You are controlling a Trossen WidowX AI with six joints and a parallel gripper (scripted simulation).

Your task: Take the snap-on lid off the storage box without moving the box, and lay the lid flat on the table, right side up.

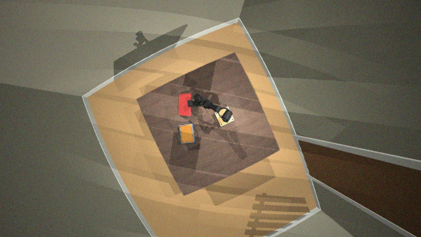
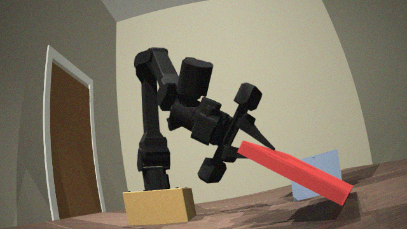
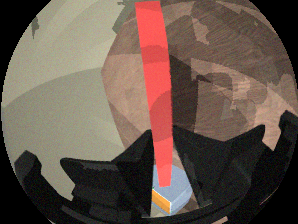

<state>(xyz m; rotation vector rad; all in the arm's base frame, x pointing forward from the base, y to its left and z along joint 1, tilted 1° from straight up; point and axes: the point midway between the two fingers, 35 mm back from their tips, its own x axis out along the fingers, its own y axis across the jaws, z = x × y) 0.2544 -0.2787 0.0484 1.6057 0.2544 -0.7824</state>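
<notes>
The red lid is 6 cm ahead of my gripper tip, 3 cm to the right of it and 5 cm below it. The rest, counted from my gripper tip: blue storage box 16 cm ahead, 26 cm to the left, 7 cm below.
</notes>
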